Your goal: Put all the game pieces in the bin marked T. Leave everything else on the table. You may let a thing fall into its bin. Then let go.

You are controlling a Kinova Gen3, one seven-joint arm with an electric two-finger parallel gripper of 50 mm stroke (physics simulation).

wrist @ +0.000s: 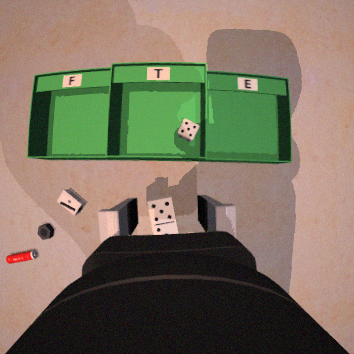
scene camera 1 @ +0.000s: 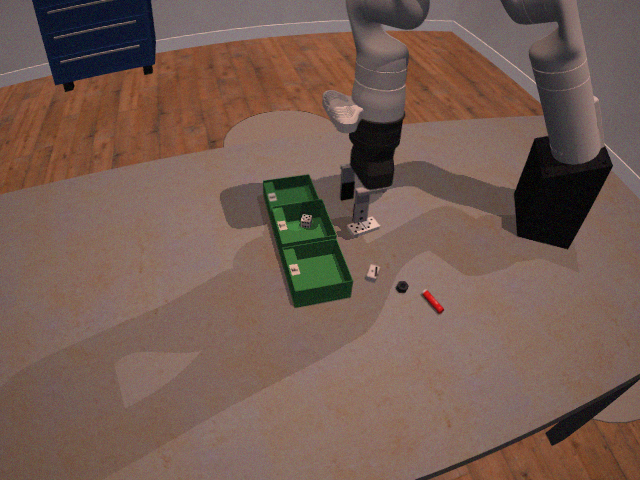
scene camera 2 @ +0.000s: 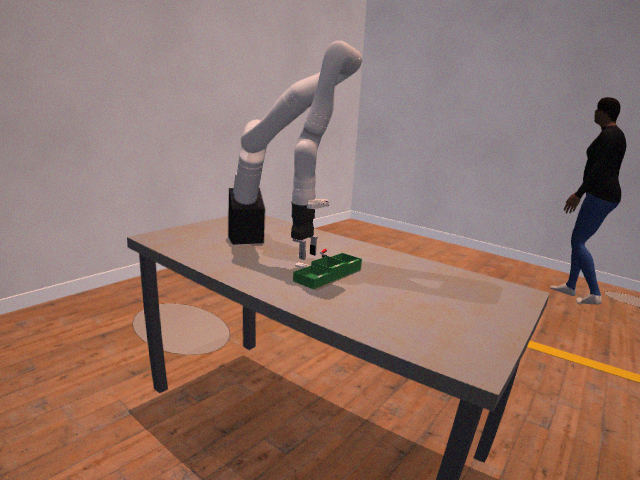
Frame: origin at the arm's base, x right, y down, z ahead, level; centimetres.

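Seen in the pictures: gripper, fingertip midpoint: (wrist: 167,209) (scene camera 1: 352,209) (scene camera 2: 307,256); arm's base, origin of the base link: (scene camera 1: 575,149) (scene camera 2: 245,196).
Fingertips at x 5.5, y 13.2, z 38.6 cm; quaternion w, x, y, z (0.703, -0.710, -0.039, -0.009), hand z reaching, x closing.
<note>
Pixels of each thing's top centre, then the offset from my fingertips to it. "*": a spot on its surface instead.
- white domino with black pips, middle of its top: (wrist: 163,223) (scene camera 1: 363,225) (scene camera 2: 303,265) dz -2.1, dx -0.5, dy +3.6 cm
- white die, middle of its top: (wrist: 188,128) (scene camera 1: 306,217) dz +7.2, dx +1.6, dy +2.0 cm
- Bin F, surface spot: (wrist: 77,125) (scene camera 1: 320,279) * dz +7.8, dx -9.9, dy +3.6 cm
- bin E, surface spot: (wrist: 242,125) (scene camera 1: 293,202) * dz +8.1, dx +7.3, dy +3.6 cm
- small white block with a dark slot, middle of its top: (wrist: 68,202) (scene camera 1: 373,271) dz -0.3, dx -10.5, dy +3.2 cm
- black hex nut, middle of its top: (wrist: 43,232) (scene camera 1: 402,285) dz -4.0, dx -14.0, dy +3.4 cm
- red cylinder, middle of its top: (wrist: 18,258) (scene camera 1: 433,299) (scene camera 2: 323,250) dz -7.6, dx -17.8, dy +3.3 cm
A white domino with black pips (scene camera 1: 363,226) (scene camera 2: 300,265) (wrist: 162,212) lies flat on the table, beside the middle bin. My gripper (scene camera 1: 354,209) (scene camera 2: 308,255) (wrist: 167,209) is open and empty, low above the domino. In the wrist view the domino shows between the two fingers, its near end hidden by the gripper body. A white die (scene camera 1: 306,221) (wrist: 188,129) lies inside the middle green bin, marked T (scene camera 1: 297,235) (wrist: 150,115), near its side towards the bin marked E.
Bin F (scene camera 1: 317,276) (wrist: 77,125) and bin E (scene camera 1: 297,195) (wrist: 242,125) flank bin T. A small white block with a dark slot (scene camera 1: 372,272) (wrist: 71,201), a black hex nut (scene camera 1: 402,286) (wrist: 46,231) and a red cylinder (scene camera 1: 433,301) (scene camera 2: 323,251) (wrist: 21,257) lie on the table, beyond bin F's side.
</note>
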